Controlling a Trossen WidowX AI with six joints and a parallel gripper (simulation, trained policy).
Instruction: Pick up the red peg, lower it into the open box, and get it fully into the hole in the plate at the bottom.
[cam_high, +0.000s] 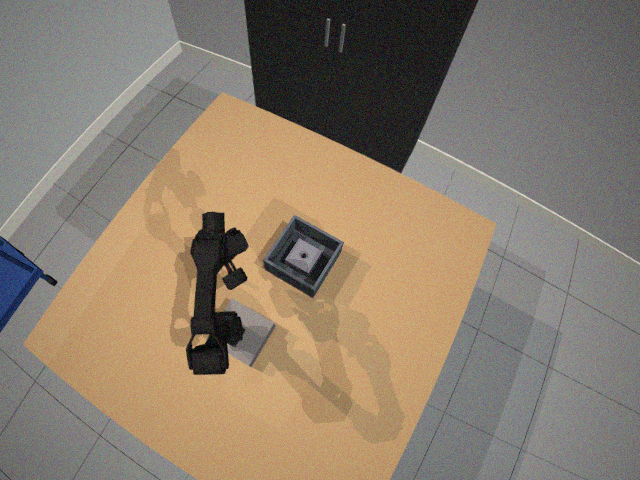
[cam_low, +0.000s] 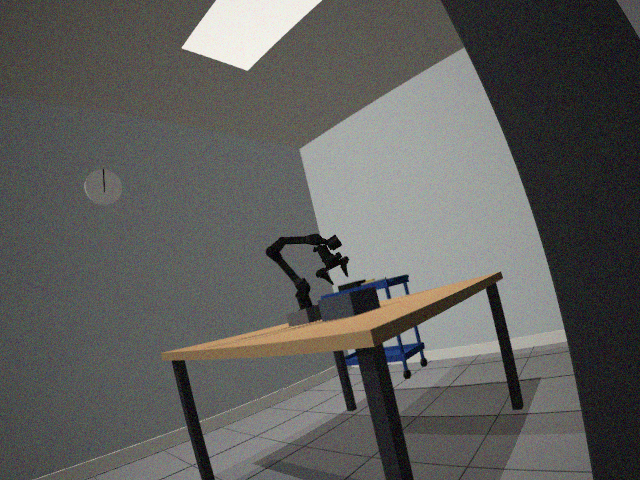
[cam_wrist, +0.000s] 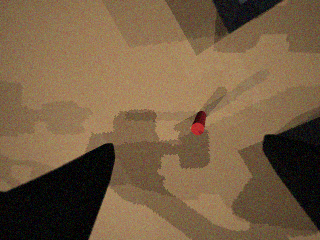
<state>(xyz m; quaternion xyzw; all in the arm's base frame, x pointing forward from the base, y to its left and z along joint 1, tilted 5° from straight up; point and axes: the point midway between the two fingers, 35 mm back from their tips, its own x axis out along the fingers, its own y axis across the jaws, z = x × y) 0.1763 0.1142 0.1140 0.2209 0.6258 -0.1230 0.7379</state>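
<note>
Right now my gripper tip is 130 mm above the red peg, 10 mm to the right of it and 10 mm past it. From my gripper tip the other things lie so: grey box 170 mm to the right, 160 mm ahead, 140 mm below; then light grey plate 170 mm to the right, 160 mm ahead, 120 mm below.
</note>
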